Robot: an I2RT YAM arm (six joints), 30 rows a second.
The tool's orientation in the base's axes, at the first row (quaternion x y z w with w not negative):
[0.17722, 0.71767, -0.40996, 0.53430]
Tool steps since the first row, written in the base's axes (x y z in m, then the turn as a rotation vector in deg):
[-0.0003, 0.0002, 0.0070, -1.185, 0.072, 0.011]
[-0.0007, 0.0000, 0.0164, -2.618, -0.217, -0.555]
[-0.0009, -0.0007, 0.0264, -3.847, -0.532, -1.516]
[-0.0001, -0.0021, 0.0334, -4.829, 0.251, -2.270]
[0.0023, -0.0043, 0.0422, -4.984, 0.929, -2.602]
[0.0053, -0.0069, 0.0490, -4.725, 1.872, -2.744]
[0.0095, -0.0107, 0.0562, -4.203, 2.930, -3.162]
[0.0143, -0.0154, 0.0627, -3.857, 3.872, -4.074]
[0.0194, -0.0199, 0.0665, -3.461, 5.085, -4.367]
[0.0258, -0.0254, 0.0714, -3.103, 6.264, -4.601]
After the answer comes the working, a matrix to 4 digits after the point.
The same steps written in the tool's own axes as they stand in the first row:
[-0.0063, -0.0029, -0.0010, 0.411, -0.782, -0.794]
[-0.0147, -0.0070, -0.0020, 1.505, -1.722, -1.407]
[-0.0236, -0.0116, -0.0025, 2.890, -2.379, -1.837]
[-0.0300, -0.0147, -0.0015, 3.793, -2.287, -2.986]
[-0.0385, -0.0178, 0.0009, 4.028, -1.854, -3.579]
[-0.0454, -0.0200, 0.0041, 3.890, -1.052, -4.138]
[-0.0528, -0.0223, 0.0090, 3.885, 0.113, -4.598]
[-0.0596, -0.0244, 0.0150, 4.418, 1.282, -5.031]
[-0.0641, -0.0251, 0.0214, 4.317, 2.402, -5.701]
[-0.0699, -0.0259, 0.0292, 4.183, 3.452, -6.374]

The tool's axes in the first row as the columns of a matrix, in the base's axes (rounded; the answer above uses it unrounded):
[-0.3662, 0.6925, 0.6216]
[-0.1837, 0.6011, -0.7778]
[-0.9122, -0.3991, -0.0929]

